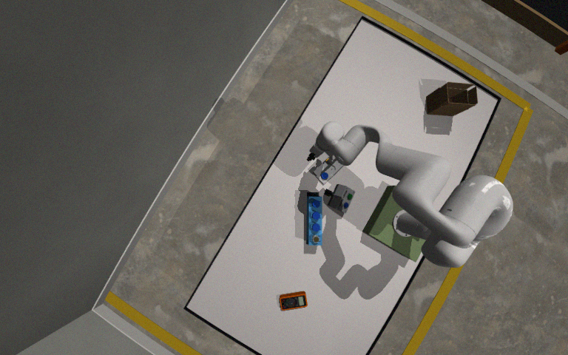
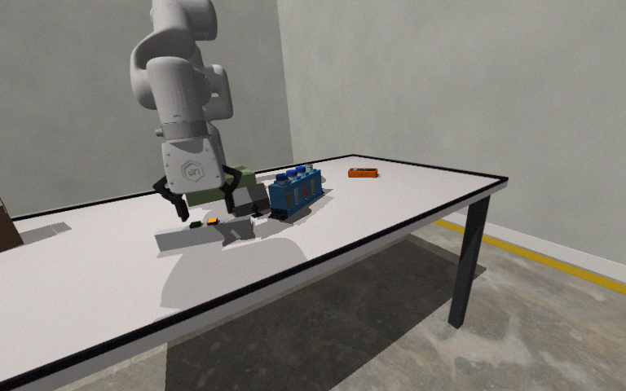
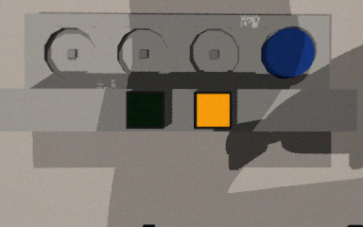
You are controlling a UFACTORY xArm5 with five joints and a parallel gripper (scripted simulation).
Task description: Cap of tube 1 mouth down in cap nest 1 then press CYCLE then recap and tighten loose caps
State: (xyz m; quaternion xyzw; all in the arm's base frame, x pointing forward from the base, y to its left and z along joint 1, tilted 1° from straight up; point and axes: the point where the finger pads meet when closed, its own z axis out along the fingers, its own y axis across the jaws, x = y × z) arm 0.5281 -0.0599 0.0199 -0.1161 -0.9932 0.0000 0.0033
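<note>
My gripper is now 9 cm past the blue cap, 9 cm above it and 7 cm to the right of it. From my hand the other things lie so: green key (24 cm behind, 10 cm to the left, 4 cm below); grey key housing (23 cm behind, 12 cm to the left, 5 cm below); blue key (25 cm behind, 14 cm to the left, 4 cm below).
</note>
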